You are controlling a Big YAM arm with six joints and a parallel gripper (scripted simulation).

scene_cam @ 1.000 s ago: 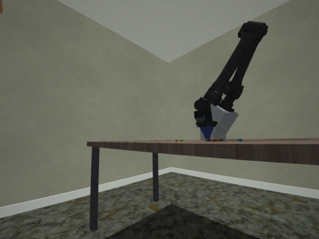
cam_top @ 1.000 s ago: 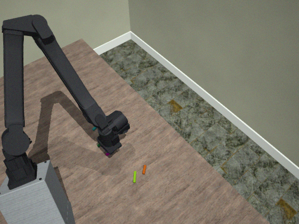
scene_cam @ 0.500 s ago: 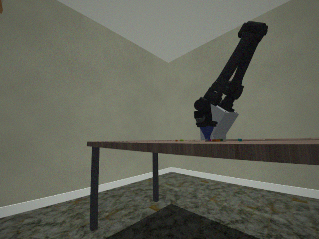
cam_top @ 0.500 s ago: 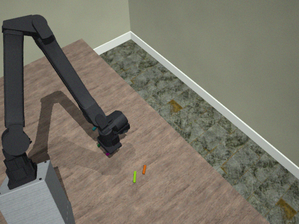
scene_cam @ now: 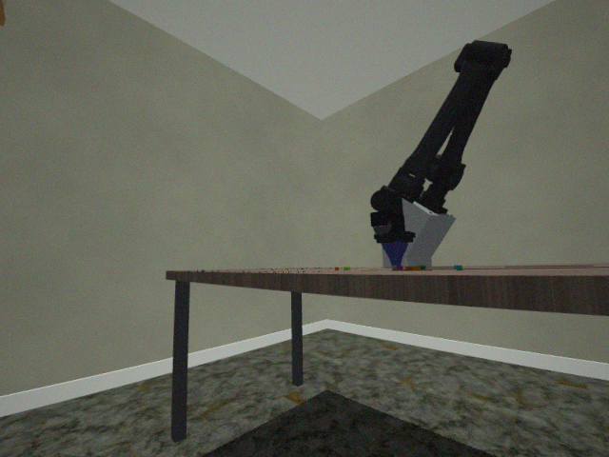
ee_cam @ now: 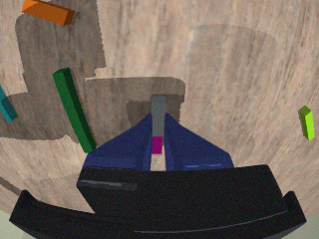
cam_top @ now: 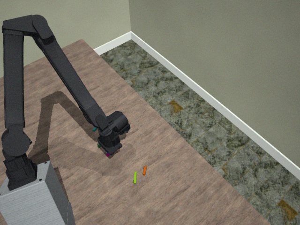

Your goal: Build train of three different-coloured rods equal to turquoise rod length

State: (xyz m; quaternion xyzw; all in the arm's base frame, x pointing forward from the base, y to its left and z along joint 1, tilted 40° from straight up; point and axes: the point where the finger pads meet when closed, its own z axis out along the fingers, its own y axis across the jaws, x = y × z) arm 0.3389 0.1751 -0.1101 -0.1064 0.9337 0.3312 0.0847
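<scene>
Right now my hand is 1 cm above the grey rod. The rest, counted from my hand: lime rod 16 cm to the right, 4 cm ahead, 1 cm below; then magenta rod 2 cm behind, 1 cm below; then green rod 7 cm to the left, 1 cm below, 1 cm behind.
</scene>
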